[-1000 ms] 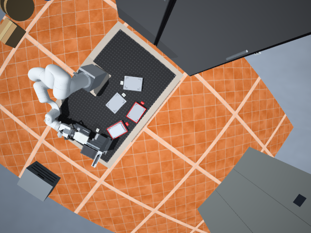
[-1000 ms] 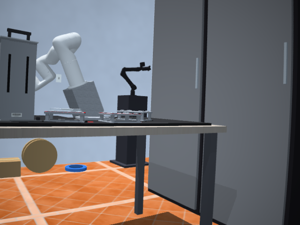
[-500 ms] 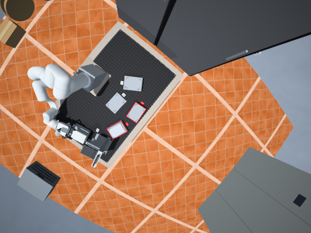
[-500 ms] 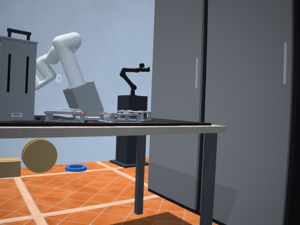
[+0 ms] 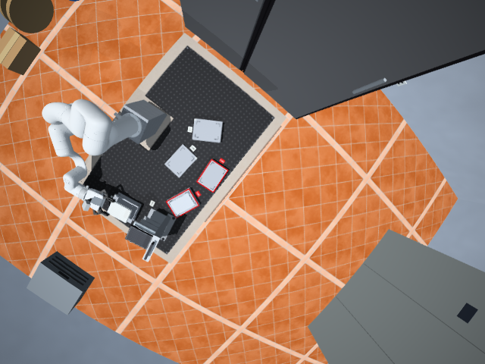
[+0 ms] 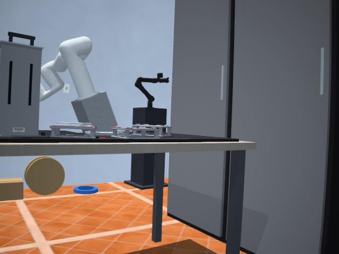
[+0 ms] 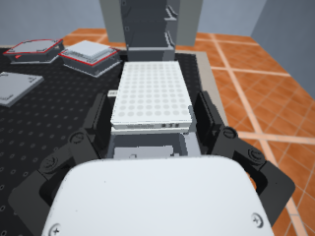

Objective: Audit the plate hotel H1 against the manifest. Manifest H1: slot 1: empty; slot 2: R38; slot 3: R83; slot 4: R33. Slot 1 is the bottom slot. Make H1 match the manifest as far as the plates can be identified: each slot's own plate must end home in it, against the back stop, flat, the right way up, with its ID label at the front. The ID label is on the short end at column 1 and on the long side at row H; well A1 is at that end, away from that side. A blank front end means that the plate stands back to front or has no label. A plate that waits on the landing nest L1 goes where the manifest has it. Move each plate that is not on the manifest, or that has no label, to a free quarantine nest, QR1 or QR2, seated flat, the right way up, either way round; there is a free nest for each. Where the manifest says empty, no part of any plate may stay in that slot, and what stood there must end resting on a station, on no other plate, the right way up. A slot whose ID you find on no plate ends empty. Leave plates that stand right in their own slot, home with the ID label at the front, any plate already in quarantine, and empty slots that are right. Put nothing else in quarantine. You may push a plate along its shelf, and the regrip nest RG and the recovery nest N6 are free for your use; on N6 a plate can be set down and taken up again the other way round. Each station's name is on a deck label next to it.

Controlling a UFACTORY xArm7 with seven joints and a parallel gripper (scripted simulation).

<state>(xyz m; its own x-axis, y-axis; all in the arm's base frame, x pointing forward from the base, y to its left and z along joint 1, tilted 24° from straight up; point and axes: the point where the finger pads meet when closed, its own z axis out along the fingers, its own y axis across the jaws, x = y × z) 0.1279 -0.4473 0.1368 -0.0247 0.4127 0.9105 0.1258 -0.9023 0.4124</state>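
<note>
The white well plate is 50 mm ahead of my hand, 20 mm below it and 10 mm to the left of it. The rest, counted from my hand: RG label: 130 mm below, 50 mm behind, 10 mm to the right; plate labelled R83: 240 mm ahead, 90 mm above, 30 mm to the left; black well plate: 240 mm ahead, 140 mm above, 30 mm to the left.
</note>
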